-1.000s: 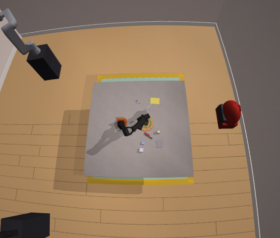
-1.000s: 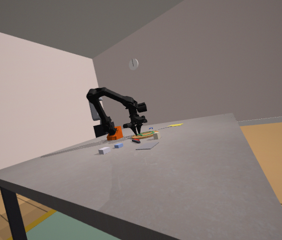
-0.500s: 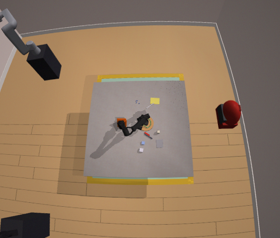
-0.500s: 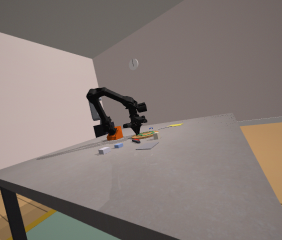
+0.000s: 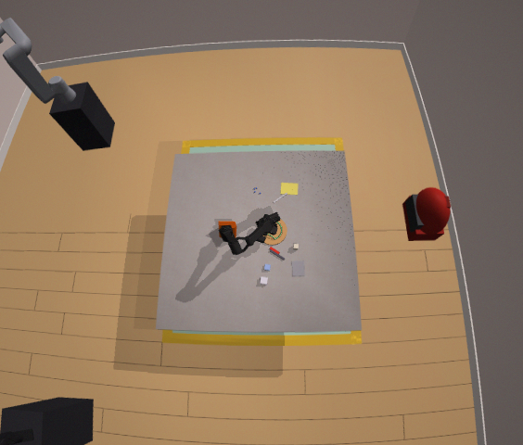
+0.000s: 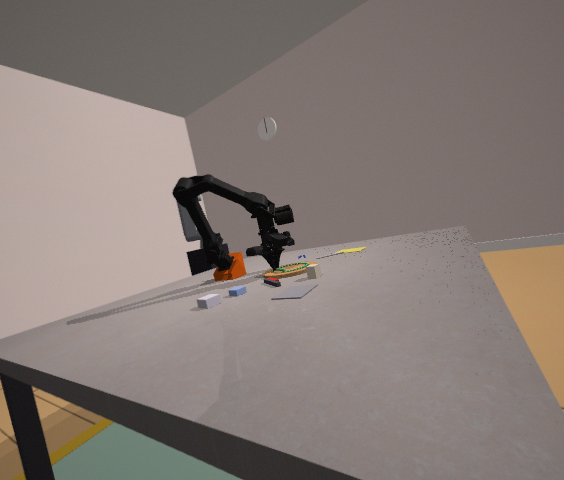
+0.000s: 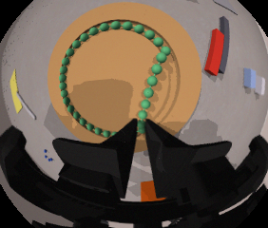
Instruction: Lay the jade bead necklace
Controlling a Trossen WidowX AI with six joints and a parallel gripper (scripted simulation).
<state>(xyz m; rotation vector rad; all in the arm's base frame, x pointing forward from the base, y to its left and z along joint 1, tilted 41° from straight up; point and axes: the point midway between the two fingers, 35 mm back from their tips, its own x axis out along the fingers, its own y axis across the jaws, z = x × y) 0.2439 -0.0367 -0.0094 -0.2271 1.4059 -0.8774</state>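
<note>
The round wooden bead board lies 5 cm ahead of my gripper tip, 1 cm to the left of it and 1 cm below it. Also, from my gripper tip: beige cube (20 cm ahead, 12 cm to the right); red-handled tool (6 cm ahead, 14 cm to the right, 1 cm below); blue block (24 cm to the right, 1 cm below).
</note>
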